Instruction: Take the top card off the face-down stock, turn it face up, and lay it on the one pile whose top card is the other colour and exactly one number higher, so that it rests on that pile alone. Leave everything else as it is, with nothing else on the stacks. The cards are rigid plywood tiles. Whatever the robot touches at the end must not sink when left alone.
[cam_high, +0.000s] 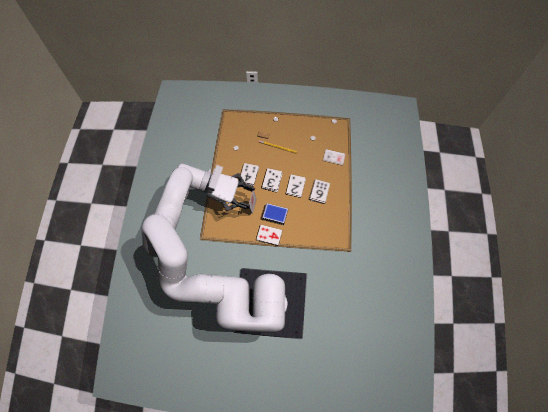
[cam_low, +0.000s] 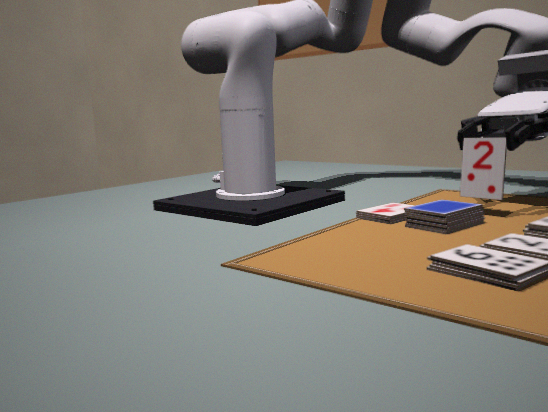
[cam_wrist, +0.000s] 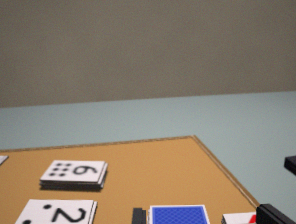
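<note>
Now: hand 20 mm to the left of the red 2 card and 40 mm above it. Also, from my hand: brown mat (170 mm ahead, 120 mm to the right, 130 mm below); then red 4 card (110 mm behind, 90 mm to the right, 100 mm below); then black 4 card (150 mm ahead, 20 mm to the left, 100 mm below).
</note>
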